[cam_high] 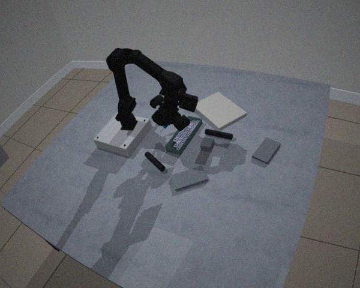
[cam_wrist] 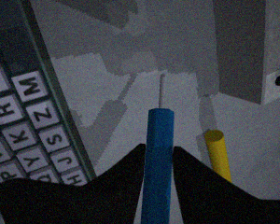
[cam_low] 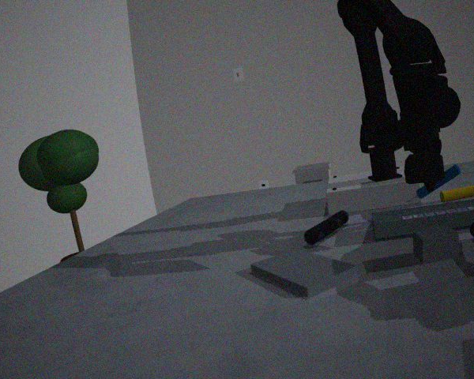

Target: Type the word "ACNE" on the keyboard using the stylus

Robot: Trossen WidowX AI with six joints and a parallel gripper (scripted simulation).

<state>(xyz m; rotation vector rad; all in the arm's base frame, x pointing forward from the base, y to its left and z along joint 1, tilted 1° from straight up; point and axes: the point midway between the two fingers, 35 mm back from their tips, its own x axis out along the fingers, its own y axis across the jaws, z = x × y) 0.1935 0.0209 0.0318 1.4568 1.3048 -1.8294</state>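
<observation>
Now: the stylus tip 30 mm to the right of my gripper tip, 30 mm behind it and 20 mm below it. Also, from my gripper tip: grey block 190 mm ahead, 90 mm to the right, 30 mm below; yellow cylinder 140 mm to the left, 70 mm behind, 40 mm below; stylus 10 mm to the right, 10 mm below, 10 mm behind.
</observation>
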